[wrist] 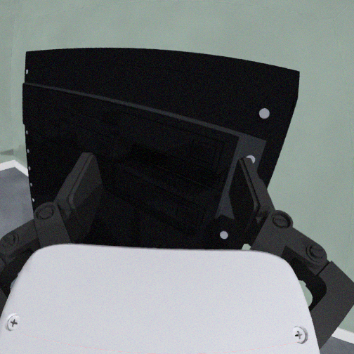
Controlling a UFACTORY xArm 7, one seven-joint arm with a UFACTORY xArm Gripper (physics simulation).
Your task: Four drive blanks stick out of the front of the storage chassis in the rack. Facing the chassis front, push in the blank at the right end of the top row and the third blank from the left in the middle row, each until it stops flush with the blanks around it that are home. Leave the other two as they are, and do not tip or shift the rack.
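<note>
The storage chassis [255,144] sits in the black rack [160,72] and looks tilted in the wrist view. Its front is very dark. Faint rectangular outlines of drive blanks [206,150] show towards the right of the front, but I cannot tell which blanks stick out or which are flush. My gripper [165,172] is open and empty, its fingers spread in front of the chassis front. The right finger overlaps the chassis's grey right flange in the view, and the left finger overlaps the dark left part. Contact cannot be told. The lower part of the front is hidden behind the gripper body.
Pale round holes or studs [264,113] mark the rack's right side, and small ones run down its left edge. A green wall [320,150] stands behind the rack. Grey floor [12,192] and a white skirting strip [15,164] show at the left.
</note>
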